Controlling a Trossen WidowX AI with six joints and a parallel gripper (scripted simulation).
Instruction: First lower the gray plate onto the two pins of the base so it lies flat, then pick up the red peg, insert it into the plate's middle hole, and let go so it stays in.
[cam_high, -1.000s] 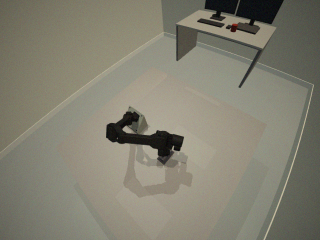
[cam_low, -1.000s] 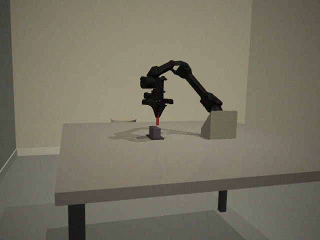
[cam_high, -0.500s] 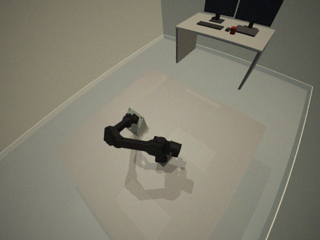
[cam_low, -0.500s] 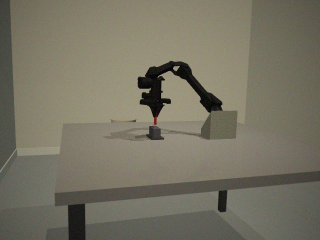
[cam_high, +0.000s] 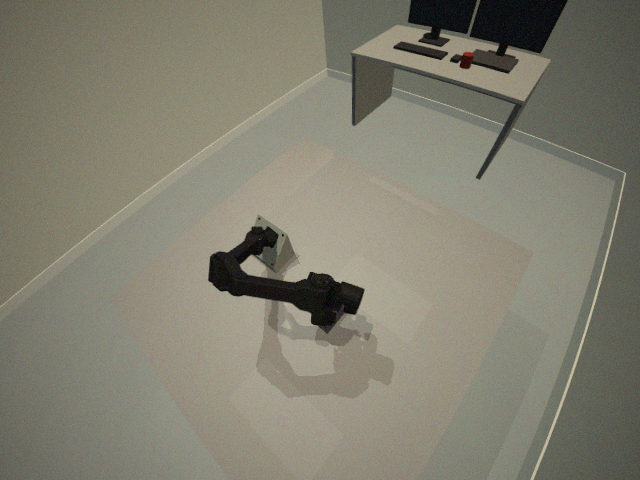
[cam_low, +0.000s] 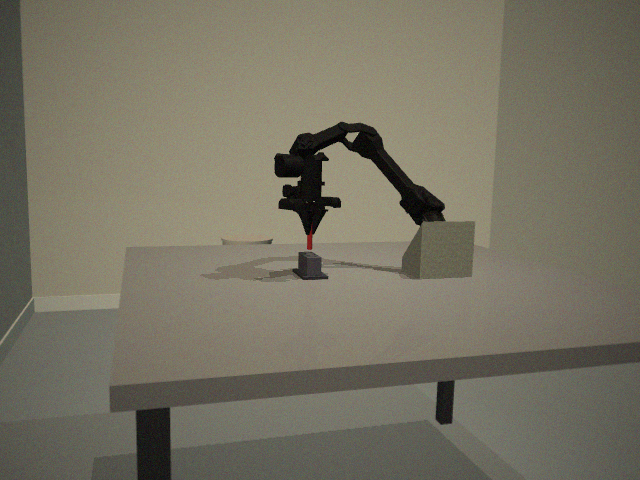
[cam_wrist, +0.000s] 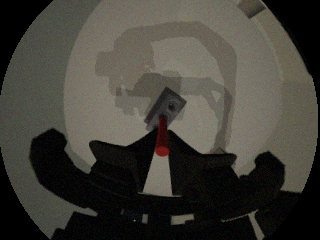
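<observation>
Now: the red peg right at my gripper tip. The rest, counted from my gripper tip: dark base: 110 mm below; then gray plate: 70 mm below.
</observation>
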